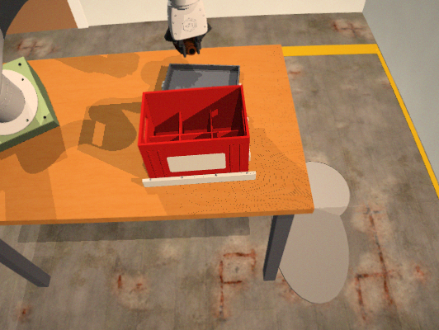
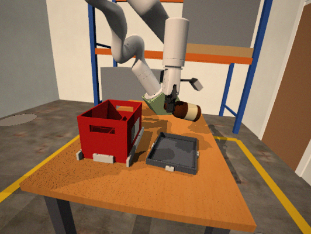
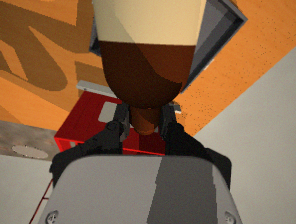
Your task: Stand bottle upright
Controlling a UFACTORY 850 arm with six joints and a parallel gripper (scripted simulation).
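My hand is 50 mm to the right of the brown bottle and 10 mm above it. From my hand the other things lie so: red crate (50 mm behind, 230 mm to the right, 120 mm below); then grey tray (30 mm ahead, 40 mm to the left, 190 mm below).
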